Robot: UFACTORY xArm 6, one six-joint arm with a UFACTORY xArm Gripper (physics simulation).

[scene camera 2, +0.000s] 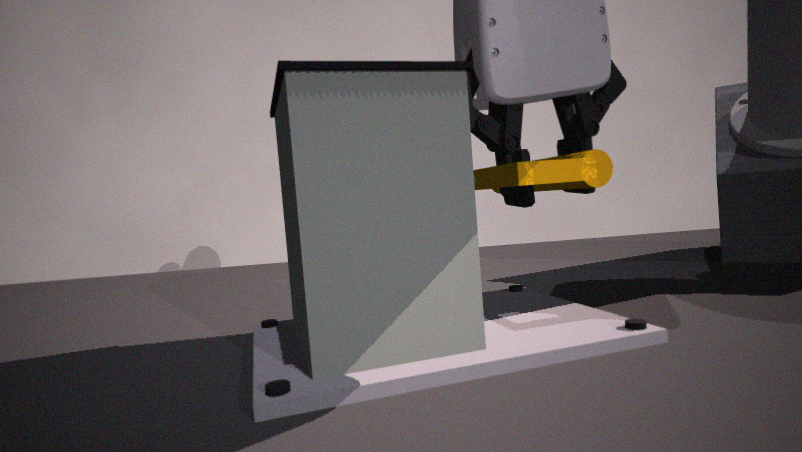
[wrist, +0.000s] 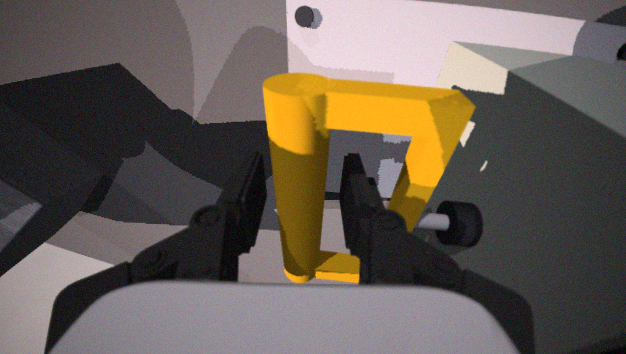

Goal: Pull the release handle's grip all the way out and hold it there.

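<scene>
The release handle is a yellow frame whose round grip bar is on the side away from the grey-green housing. A short grey rod joins the frame to a black collar at the housing face. My gripper points down and is open around the grip bar. In the wrist view one finger is outside the bar and the other is inside the frame's opening, with gaps showing on both sides. In the scene view the fingertips reach below the bar.
The housing has a black top lid close beside the gripper body. It stands on a pale base plate with black bolts. The robot's dark base stands at the right in the scene view.
</scene>
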